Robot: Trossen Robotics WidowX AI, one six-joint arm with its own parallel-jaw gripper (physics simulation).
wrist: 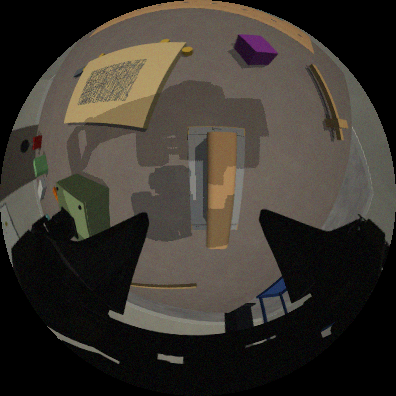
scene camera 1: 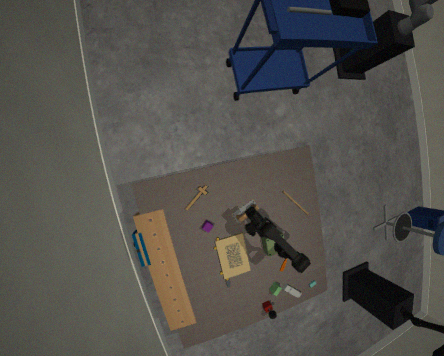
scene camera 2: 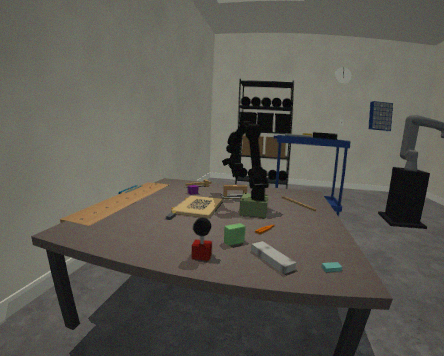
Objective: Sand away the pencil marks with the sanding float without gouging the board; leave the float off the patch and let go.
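Where they show: gripper, fingertip midpoint: (wrist: 205,217) (scene camera 2: 235,178); arm's base, origin of the base link: (wrist: 69,222) (scene camera 1: 278,246) (scene camera 2: 258,198).
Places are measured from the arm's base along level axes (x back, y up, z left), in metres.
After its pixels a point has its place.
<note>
The sanding float (scene camera 1: 245,207) {z -0.309, x -0.184, y -0.077 m} (scene camera 2: 235,188) {z -0.264, x -0.183, y -0.023 m} (wrist: 221,190) {z -0.275, x -0.198, y -0.006 m}, a flat grey plate with a wooden handle, rests plate down on the table beside the board, apart from it. The pale yellow board (scene camera 1: 241,239) {z -0.092, x -0.248, y -0.063 m} (scene camera 2: 180,208) {z 0.131, x -0.381, y -0.063 m} (wrist: 162,70) {z -0.121, x -0.342, y -0.063 m} lies flat, with small yellow knobs at its edges. A dense patch of dark pencil marks (scene camera 1: 233,255) {z 0.011, x -0.322, y -0.063 m} (scene camera 2: 200,203) {z 0.006, x -0.317, y -0.063 m} (wrist: 112,82) shows on its middle. No gouge can be made out. My gripper (scene camera 2: 226,162) (wrist: 205,217) {z -0.260, x -0.188, y 0.044 m} is open and empty above the float, with its fingers spread wide; in scene camera 1 the arm hides its fingertips.
An olive base block (scene camera 1: 270,245) {z -0.024, x -0.064, y 0.000 m} (scene camera 2: 254,207) {z 0.054, x -0.009, y -0.033 m} (wrist: 82,205) {z -0.076, x -0.088, y 0.001 m} stands under the arm. A purple block (scene camera 1: 207,226) {z -0.249, x -0.469, y -0.032 m} (scene camera 2: 193,190) {z -0.219, x -0.454, y -0.055 m} (wrist: 255,49) {z -0.244, x -0.435, y -0.031 m} and a wooden cross-shaped piece (scene camera 1: 195,199) {z -0.434, x -0.515, y -0.051 m} lie beyond the board. A long drilled plank (scene camera 1: 165,270) {z 0.015, x -0.795, y -0.081 m} (scene camera 2: 117,202) {z 0.167, x -0.772, y -0.080 m} lies along the table's side.
</note>
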